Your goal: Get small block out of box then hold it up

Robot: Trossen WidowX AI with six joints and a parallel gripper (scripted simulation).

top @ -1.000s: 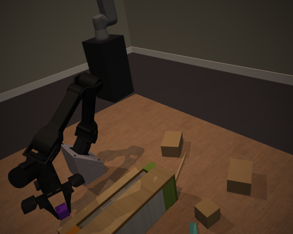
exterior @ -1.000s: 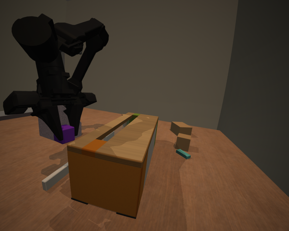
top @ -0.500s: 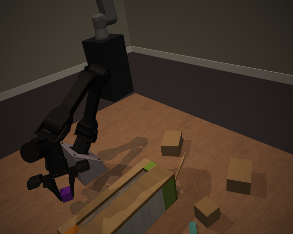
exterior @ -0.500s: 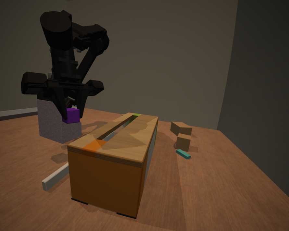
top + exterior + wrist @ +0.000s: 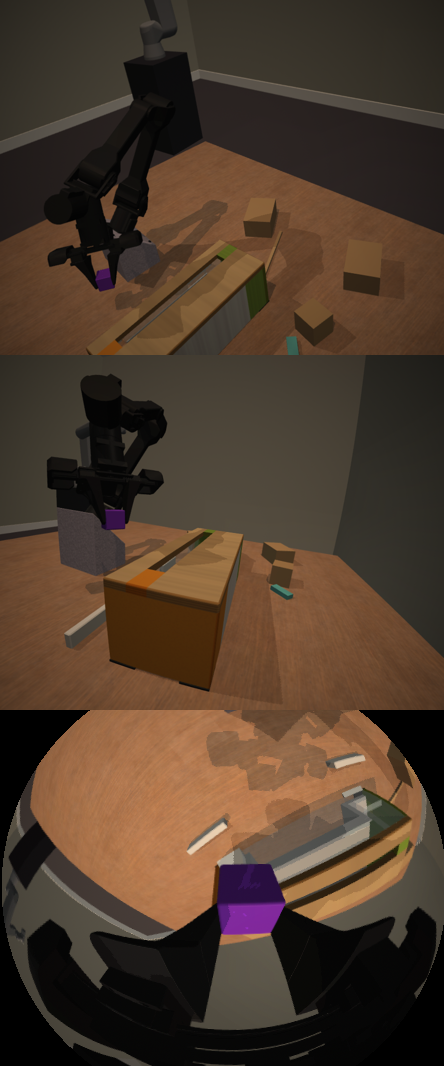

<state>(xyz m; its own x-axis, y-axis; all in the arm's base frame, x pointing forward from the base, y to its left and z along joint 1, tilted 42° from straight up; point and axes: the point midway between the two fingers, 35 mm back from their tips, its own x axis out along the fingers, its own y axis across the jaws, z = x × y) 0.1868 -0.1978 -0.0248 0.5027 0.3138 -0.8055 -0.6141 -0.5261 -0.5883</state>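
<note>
Now: the purple block 10 mm to the left of my gripper tip and 10 mm behind it. Also, from my gripper tip: thin stick 420 mm to the left, 170 mm below, 130 mm ahead; then teal strip 340 mm ahead, 190 mm to the left, 170 mm below; then wooden-topped box 110 mm below, 100 mm ahead, 90 mm to the left.
</note>
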